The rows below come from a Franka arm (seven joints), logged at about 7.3 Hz.
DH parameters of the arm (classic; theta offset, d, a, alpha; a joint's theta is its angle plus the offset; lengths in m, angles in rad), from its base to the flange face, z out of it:
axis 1: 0 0.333 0 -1.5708
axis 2: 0 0 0 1.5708
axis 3: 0 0.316 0.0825 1.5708
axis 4: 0 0 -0.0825 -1.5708
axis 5: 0 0.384 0 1.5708
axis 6: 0 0 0.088 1.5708
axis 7: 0 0.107 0 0
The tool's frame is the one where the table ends.
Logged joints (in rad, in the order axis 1, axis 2, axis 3, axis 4, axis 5, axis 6, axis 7), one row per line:
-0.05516 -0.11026 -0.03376 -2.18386 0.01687 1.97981 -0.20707
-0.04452 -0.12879 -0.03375 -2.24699 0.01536 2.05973 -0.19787
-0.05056 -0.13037 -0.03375 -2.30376 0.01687 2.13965 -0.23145
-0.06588 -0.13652 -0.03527 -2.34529 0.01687 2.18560 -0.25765
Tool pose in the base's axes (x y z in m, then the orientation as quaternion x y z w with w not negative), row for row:
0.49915 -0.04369 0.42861 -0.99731 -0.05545 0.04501 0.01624
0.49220 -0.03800 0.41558 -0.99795 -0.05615 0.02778 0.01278
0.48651 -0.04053 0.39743 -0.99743 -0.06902 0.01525 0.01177
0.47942 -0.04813 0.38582 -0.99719 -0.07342 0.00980 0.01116
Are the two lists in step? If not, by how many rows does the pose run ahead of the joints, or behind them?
They are in step.
